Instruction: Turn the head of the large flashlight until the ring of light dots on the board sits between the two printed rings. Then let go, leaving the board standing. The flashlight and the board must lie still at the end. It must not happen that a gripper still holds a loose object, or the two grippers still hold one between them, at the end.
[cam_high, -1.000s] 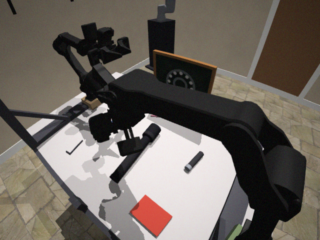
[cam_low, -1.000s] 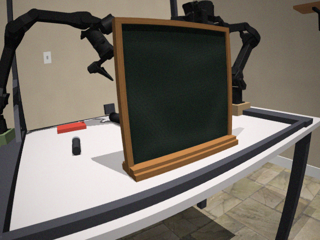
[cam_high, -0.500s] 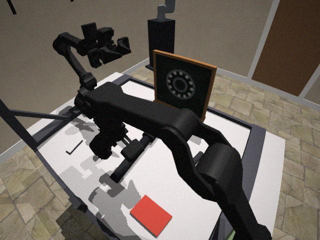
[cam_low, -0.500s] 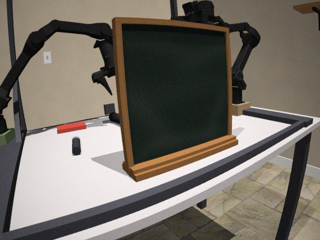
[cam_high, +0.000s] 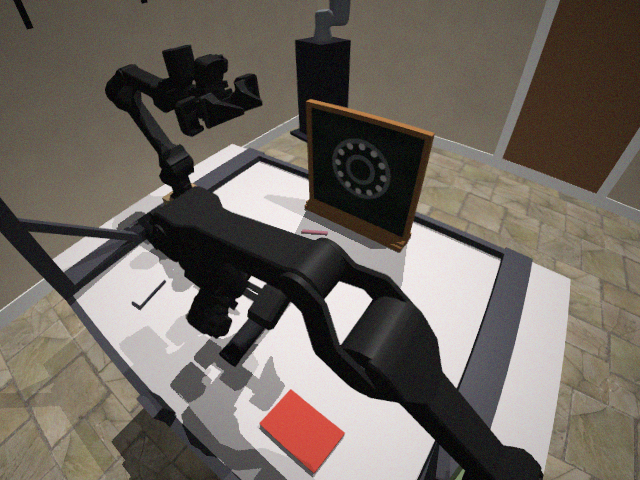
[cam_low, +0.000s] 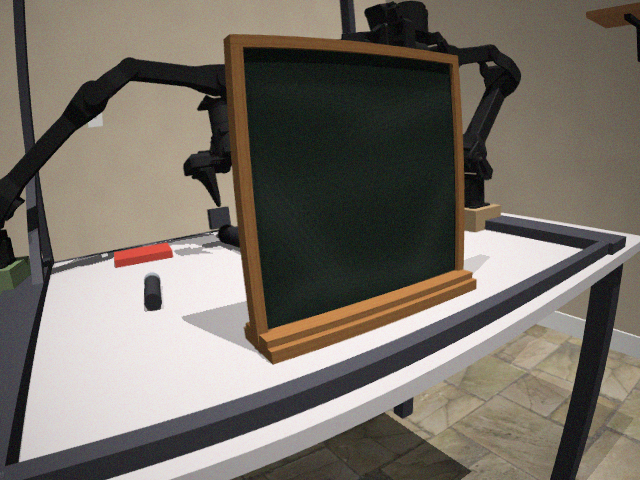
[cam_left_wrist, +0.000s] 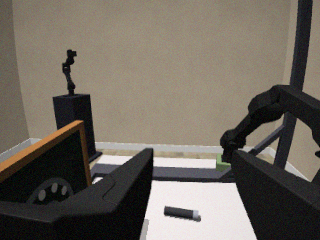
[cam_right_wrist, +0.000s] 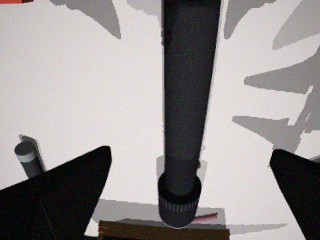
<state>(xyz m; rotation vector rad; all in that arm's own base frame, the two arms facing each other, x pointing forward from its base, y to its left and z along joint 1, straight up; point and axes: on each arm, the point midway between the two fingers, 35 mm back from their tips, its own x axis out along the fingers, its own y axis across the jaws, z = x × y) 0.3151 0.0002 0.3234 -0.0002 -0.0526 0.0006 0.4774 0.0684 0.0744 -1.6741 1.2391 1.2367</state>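
Now: the flashlight head 30 mm ahead of my left hand, 130 mm to the right of it and 340 mm below it. Also, from my left hand: small flashlight: 40 mm ahead, 360 mm to the right, 360 mm below; red block: 200 mm behind, 400 mm to the right, 360 mm below; pink chalk stick: 130 mm ahead, 50 mm to the right, 360 mm below.
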